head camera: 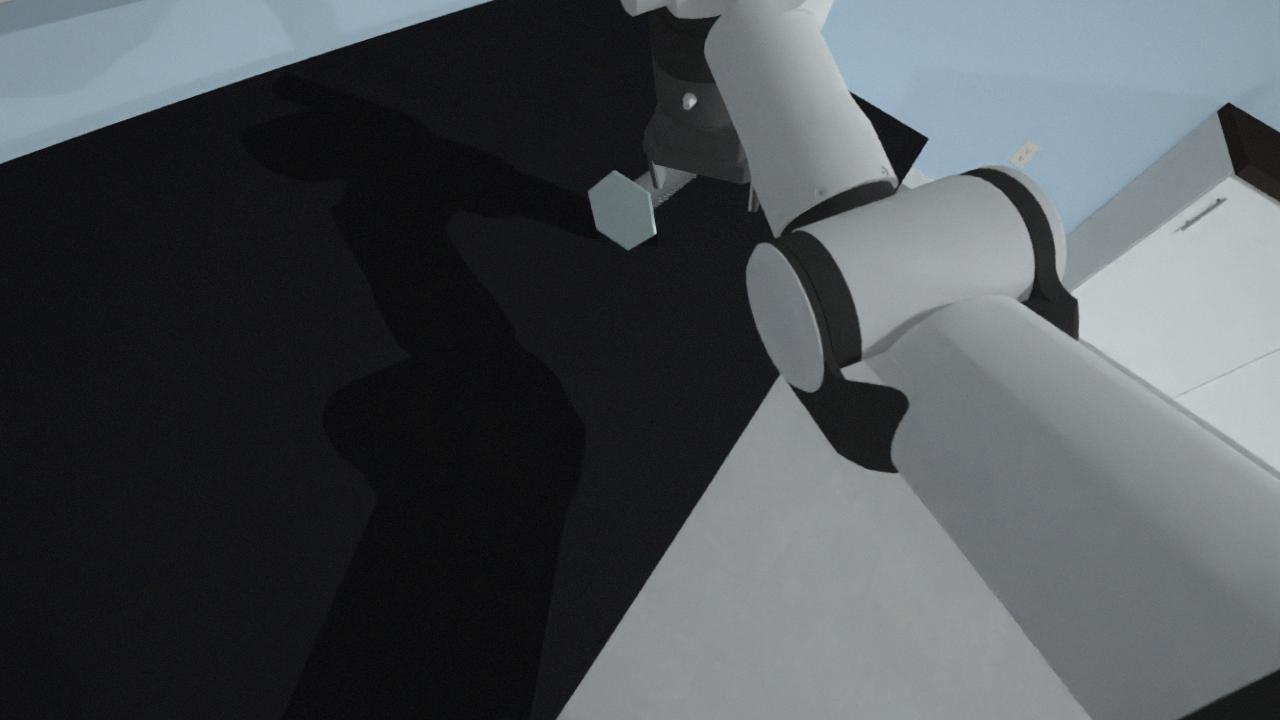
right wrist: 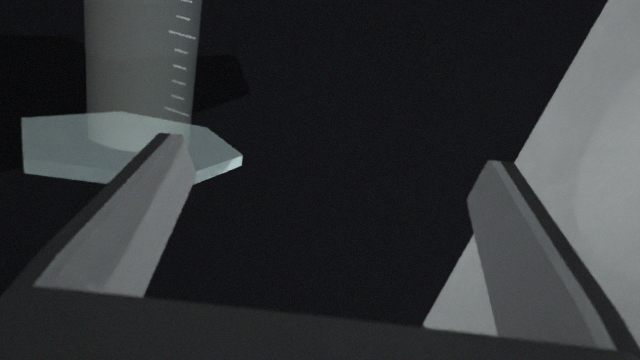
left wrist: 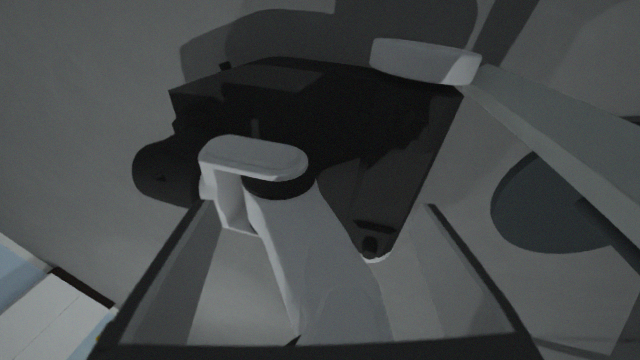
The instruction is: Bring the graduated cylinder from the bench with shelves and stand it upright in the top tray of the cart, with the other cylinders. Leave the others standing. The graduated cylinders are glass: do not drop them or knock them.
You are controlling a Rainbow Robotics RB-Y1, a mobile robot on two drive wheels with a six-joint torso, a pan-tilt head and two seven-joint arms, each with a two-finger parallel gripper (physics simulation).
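Frame: origin at the robot's base, x ahead, y left, z up, level; metres.
Where they show: left gripper, fingertip midpoint: (left wrist: 318,214); right gripper, fingertip midpoint: (head camera: 706,193) (right wrist: 330,167).
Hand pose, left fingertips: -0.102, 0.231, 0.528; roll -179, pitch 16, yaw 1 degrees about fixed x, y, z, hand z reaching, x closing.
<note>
After its pixels a point has its place, as x, y, z.
The graduated cylinder (head camera: 622,210) @[0.745, -0.273, 0.963] (right wrist: 142,60) @[0.768, -0.313, 0.977] is over the black bench top (head camera: 179,313) @[0.706, 0.169, 0.916] (right wrist: 350,110) @[0.673, -0.366, 0.916]. Its pale hexagonal base faces the head camera and its clear body runs back to the upper right, as if it lies on its side, though I cannot be sure. Its far end is hidden. My right gripper (head camera: 705,194) @[0.701, -0.345, 1.021] (right wrist: 330,167) @[0.701, -0.345, 1.021] is open and empty; in the right wrist view its left finger overlaps the base, and the body is left of the gap. My left gripper (left wrist: 318,214) @[-0.102, 0.231, 0.528] is open, with nothing between its fingers. The cart and other cylinders do not show.
My right arm (head camera: 913,259) @[0.417, -0.233, 1.239] reaches over the bench edge, and its shadow falls on the bench top. White cabinets (head camera: 1190,268) @[0.711, -2.477, 0.582] stand at the right by the blue wall (head camera: 966,53) @[1.937, -2.391, 0.621]. The left wrist view shows a dark round disc (left wrist: 545,215) and a black bulky shape (left wrist: 320,110) @[-0.178, 0.153, 0.170].
</note>
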